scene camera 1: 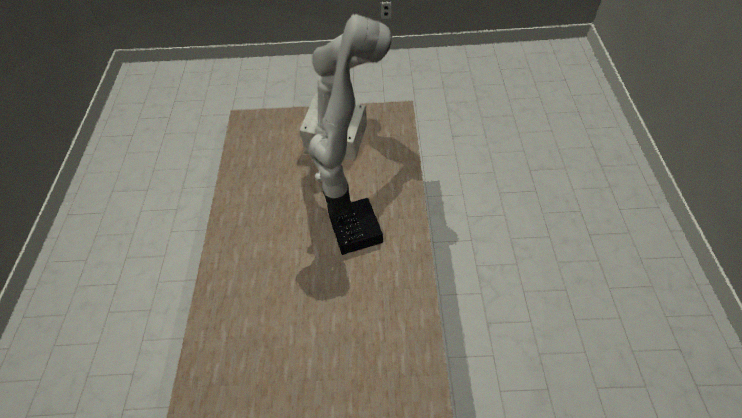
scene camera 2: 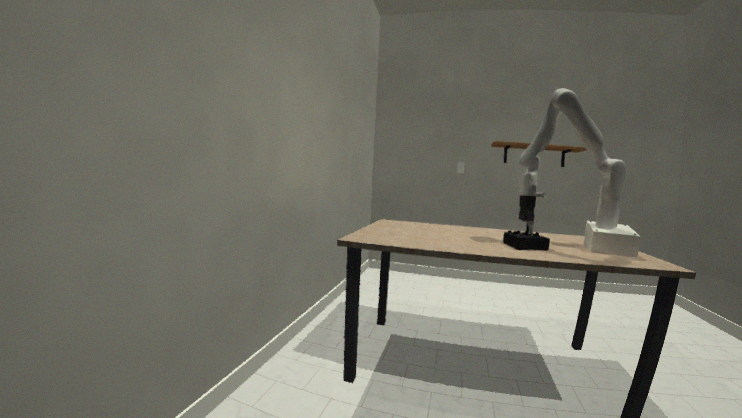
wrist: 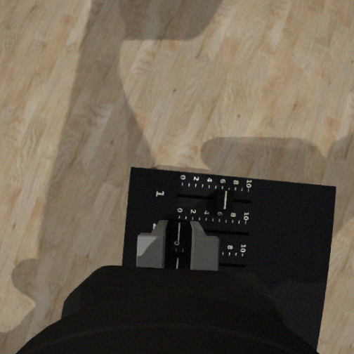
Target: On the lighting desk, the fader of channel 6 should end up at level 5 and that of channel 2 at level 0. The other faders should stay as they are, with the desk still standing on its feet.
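Where they show: gripper, fingertip midpoint: (scene camera 1: 341, 215) (scene camera 2: 529, 233); arm's base, link origin: (scene camera 2: 604, 227).
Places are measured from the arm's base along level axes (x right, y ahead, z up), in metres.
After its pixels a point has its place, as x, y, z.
The black lighting desk (scene camera 1: 367, 224) @[-0.057, 0.445, -0.060] (scene camera 2: 534, 243) @[-0.089, 0.411, -0.083] (wrist: 295, 225) sits flat on the table. My gripper (scene camera 2: 528, 229) @[0.023, 0.391, -0.058] (wrist: 178, 236) points down over its low-number end, shut on the channel 2 fader (wrist: 178, 231), whose white line stands at the 0 mark. A second white line (wrist: 177, 262) shows between the fingers at about channel 3's row; its full fader is hidden. The channel 1 fader (wrist: 225, 200) stands slightly above 6. The gripper body hides channel 6 in the wrist view, and its level is too small to read in scene camera 1.
The wooden table (scene camera 1: 311, 353) @[0.182, 0.818, -0.114] (scene camera 2: 425, 237) @[0.066, 0.894, -0.114] carries the desk and the arm's white base (scene camera 1: 358, 124) @[-0.104, 0.020, -0.014] (scene camera 2: 612, 241) @[-0.104, 0.028, -0.053]. A wall shelf (scene camera 2: 508, 145) is behind the arm. Arm shadows fall across the table beside the desk.
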